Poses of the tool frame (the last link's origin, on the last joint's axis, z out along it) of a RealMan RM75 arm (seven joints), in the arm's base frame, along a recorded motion.
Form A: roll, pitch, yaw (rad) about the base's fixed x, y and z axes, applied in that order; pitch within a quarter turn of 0, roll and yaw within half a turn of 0; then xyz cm.
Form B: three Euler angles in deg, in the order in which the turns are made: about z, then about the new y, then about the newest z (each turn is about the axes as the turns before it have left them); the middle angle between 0 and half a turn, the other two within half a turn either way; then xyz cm. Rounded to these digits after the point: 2 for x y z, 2 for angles.
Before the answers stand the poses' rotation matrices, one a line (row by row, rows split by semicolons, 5 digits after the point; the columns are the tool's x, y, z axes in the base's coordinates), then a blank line. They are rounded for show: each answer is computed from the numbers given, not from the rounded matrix.
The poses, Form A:
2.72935 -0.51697 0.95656 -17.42 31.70 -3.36
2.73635 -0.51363 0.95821 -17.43 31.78 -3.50
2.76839 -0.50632 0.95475 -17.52 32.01 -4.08
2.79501 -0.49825 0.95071 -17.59 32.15 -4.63
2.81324 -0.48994 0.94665 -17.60 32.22 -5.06
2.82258 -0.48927 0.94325 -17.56 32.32 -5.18
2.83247 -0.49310 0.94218 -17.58 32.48 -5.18
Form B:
0.50102 0.63462 0.58842; 0.71042 -0.68988 0.13915; 0.49425 0.34831 -0.79649
0.50079 0.64052 0.58219; 0.71259 -0.68690 0.14276; 0.49134 0.34337 -0.80042
0.50532 0.65782 0.55850; 0.71377 -0.68235 0.15790; 0.48496 0.31886 -0.81434
0.51045 0.67111 0.53764; 0.71488 -0.67866 0.16840; 0.47789 0.29839 -0.82619
0.51566 0.67943 0.52200; 0.71600 -0.67632 0.17299; 0.47057 0.28455 -0.83522
0.51827 0.68208 0.51591; 0.71450 -0.67685 0.17709; 0.46998 0.27683 -0.83814
0.51797 0.68582 0.51122; 0.71248 -0.67663 0.18583; 0.47336 0.26798 -0.83912

13.31 142.80 144.83 -17.42 31.70 -3.36
13.78 143.17 145.05 -17.43 31.78 -3.50
15.79 144.52 146.68 -17.52 32.01 -4.08
17.39 145.71 148.02 -17.59 32.15 -4.63
18.34 146.64 148.84 -17.60 32.22 -5.06
18.95 146.94 149.50 -17.56 32.32 -5.18
19.98 147.05 150.48 -17.58 32.48 -5.18

